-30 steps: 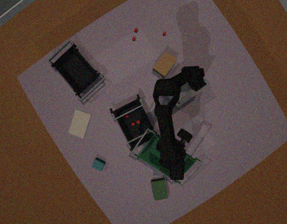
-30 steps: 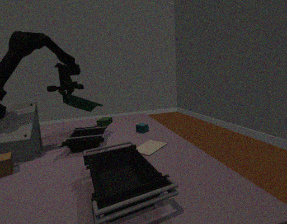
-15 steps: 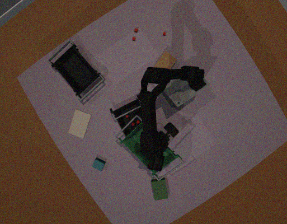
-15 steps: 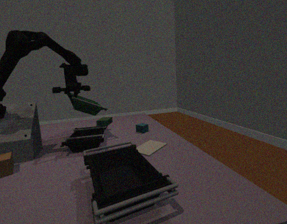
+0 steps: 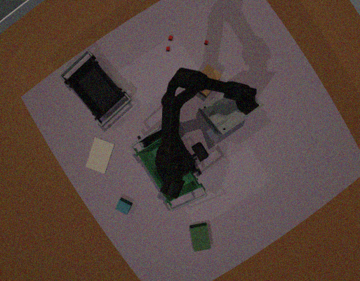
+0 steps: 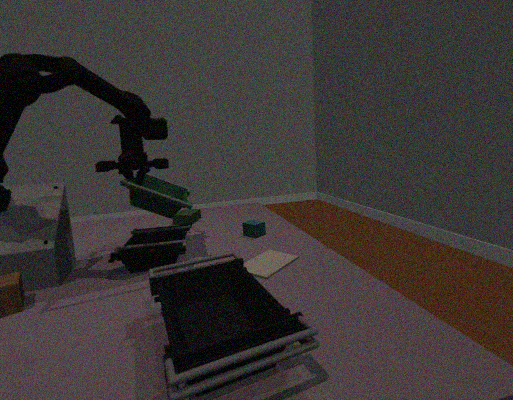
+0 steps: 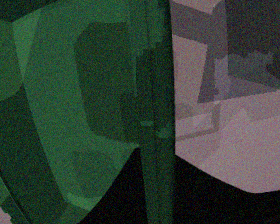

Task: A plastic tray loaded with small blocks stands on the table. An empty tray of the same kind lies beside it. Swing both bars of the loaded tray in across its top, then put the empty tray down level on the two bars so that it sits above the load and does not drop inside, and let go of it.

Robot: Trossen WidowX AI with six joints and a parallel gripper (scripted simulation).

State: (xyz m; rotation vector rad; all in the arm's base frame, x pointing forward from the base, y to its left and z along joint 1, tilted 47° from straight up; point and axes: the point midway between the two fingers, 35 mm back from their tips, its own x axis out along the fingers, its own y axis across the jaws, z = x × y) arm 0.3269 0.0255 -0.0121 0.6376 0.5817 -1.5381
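The green tray lies 7 cm ahead of my gripper tip. Round my gripper tip: cream card (32 cm ahead, 22 cm to the right, 18 cm below); then teal cube (36 cm ahead, 4 cm to the left, 16 cm below); then tan box (28 cm behind, 21 cm to the right, 16 cm below).
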